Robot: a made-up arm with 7 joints.
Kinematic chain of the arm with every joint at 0, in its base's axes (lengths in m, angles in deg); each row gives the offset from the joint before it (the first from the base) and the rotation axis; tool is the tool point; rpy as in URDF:
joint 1: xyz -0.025 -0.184 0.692 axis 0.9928 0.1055 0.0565
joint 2: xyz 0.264 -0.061 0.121 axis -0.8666 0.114 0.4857
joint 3: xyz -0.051 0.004 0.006 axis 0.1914 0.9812 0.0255
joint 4: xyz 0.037 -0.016 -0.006 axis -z
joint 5: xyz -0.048 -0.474 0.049 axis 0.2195 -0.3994 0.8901
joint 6: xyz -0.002 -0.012 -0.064 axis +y
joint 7: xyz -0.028 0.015 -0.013 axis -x
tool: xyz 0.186 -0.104 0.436 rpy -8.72 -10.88 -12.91
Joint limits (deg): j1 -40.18..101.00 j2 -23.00..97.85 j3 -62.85..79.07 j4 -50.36..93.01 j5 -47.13..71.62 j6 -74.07..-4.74 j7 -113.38..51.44
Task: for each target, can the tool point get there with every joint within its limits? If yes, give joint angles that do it. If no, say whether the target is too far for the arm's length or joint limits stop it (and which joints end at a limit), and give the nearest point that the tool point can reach.
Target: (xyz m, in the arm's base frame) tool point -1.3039 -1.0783 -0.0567
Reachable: no: too far | nearest point -0.5560 -0.6851 0.2654 | short by 0.904 m
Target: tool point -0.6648 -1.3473 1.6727
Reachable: no: too far | nearest point -0.2916 -0.8991 1.3146 | short by 0.684 m
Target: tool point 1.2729 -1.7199 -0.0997
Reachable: no: too far | nearest point 0.7870 -1.0158 0.2634 | short by 0.929 m
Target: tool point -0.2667 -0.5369 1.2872
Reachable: yes | joints 9.48 40.17 -11.23 64.79 -17.36 -15.58 -5.55
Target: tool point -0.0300 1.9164 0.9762
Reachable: no: too far | nearest point 0.0767 0.7744 0.9481 | short by 1.147 m
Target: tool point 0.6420 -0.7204 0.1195
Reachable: yes | joints 89.32 28.70 34.05 1.46 -38.06 -12.35 -16.31
